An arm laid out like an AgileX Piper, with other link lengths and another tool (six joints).
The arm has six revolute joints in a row. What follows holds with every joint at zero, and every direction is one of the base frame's.
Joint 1 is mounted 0.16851 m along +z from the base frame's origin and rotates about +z.
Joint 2 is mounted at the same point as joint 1 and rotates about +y.
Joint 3 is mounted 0.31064 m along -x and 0.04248 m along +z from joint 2 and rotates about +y.
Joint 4 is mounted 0.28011 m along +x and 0.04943 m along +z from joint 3 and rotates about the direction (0.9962, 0, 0.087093).
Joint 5 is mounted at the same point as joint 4 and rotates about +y.
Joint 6 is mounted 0.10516 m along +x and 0.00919 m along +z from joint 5 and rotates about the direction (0.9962, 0, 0.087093).
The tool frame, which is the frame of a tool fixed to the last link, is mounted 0.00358 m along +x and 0.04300 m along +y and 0.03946 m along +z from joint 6; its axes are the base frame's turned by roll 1.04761, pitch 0.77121 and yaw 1.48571 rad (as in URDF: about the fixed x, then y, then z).
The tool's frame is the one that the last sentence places.
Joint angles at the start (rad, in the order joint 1, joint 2, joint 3, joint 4, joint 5, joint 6): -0.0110 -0.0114 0.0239 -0.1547 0.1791 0.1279
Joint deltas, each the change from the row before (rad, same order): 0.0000 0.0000 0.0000 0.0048 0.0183 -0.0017; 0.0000 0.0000 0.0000 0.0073 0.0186 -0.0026; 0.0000 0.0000 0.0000 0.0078 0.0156 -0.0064; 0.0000 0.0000 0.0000 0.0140 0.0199 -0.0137; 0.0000 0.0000 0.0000 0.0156 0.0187 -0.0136; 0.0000 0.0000 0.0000 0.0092 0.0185 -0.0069; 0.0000 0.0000 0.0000 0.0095 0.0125 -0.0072; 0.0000 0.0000 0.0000 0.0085 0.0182 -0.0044
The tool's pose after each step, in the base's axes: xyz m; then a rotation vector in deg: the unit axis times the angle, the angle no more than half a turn. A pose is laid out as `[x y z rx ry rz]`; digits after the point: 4 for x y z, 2 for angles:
[0.0876 0.0395 0.2775 21.49 81.03 47.78]
[0.0881 0.0392 0.2755 22.27 81.87 47.82]
[0.0884 0.0391 0.2737 22.79 82.65 47.78]
[0.0888 0.0392 0.2714 23.34 83.72 47.74]
[0.0891 0.0393 0.2692 23.90 84.69 47.82]
[0.0893 0.0393 0.2671 24.51 85.62 47.84]
[0.0895 0.0394 0.2657 24.92 86.25 47.94]
[0.0897 0.0394 0.2637 25.60 87.12 48.04]

